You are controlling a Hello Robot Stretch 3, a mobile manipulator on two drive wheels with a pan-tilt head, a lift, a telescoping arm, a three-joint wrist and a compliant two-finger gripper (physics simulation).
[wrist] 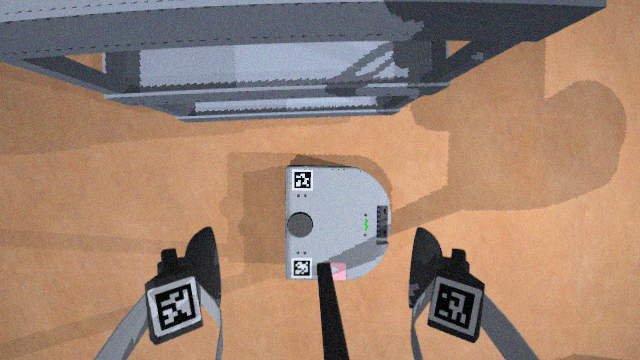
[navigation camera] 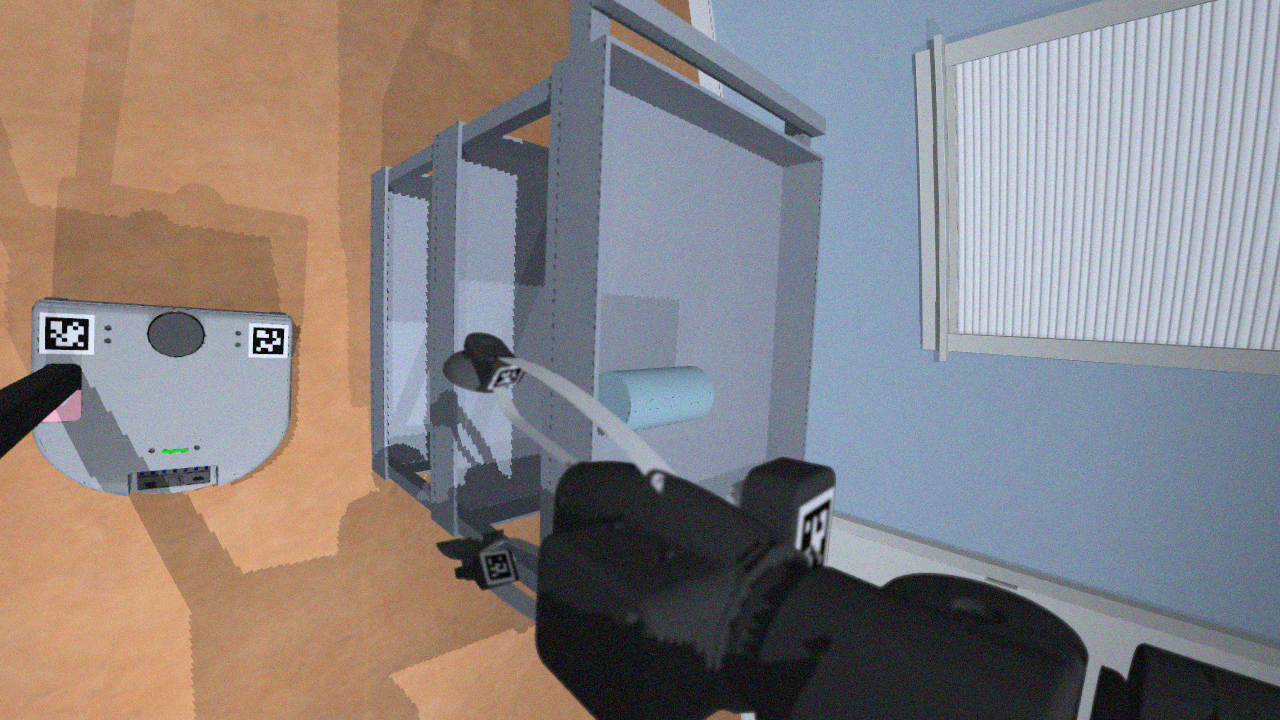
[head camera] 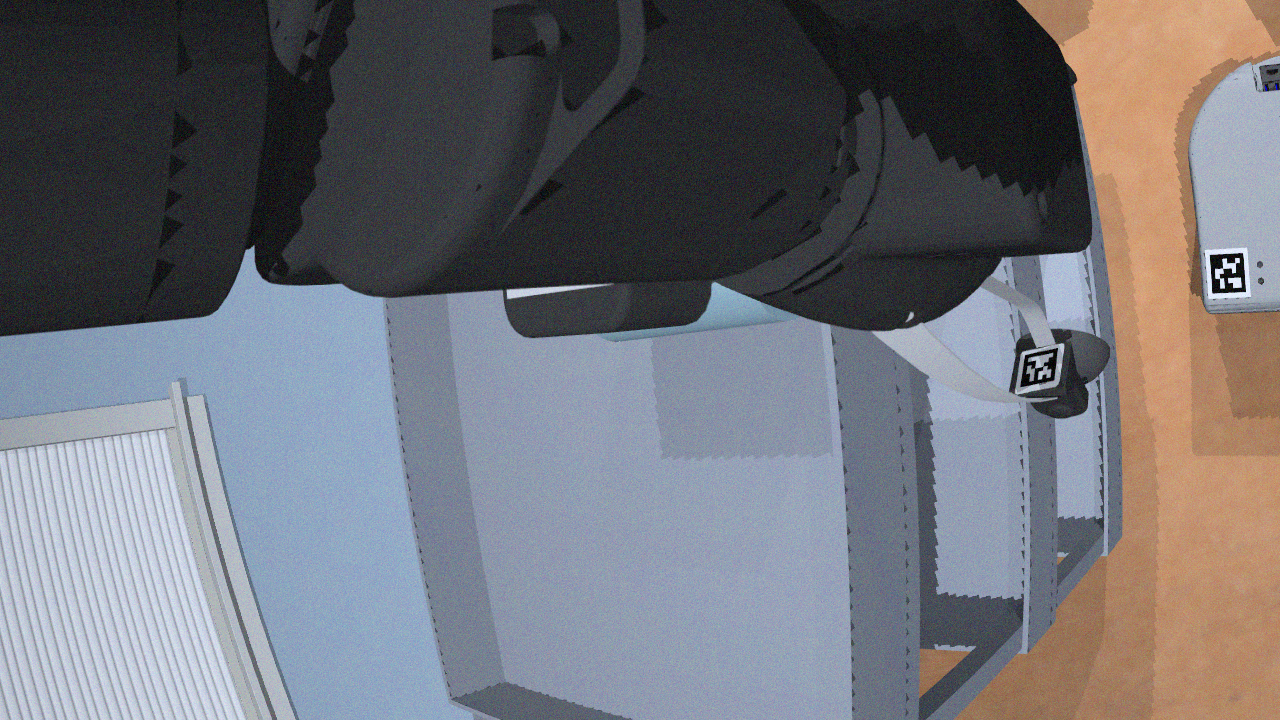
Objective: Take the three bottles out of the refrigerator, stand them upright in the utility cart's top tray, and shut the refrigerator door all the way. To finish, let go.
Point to a window with white blinds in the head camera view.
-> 130, 589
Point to my gripper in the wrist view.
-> At 314, 254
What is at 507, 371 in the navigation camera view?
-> My gripper.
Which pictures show my gripper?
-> The wrist view, the navigation camera view and the head camera view: all of them.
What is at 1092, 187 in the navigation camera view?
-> A window with white blinds.
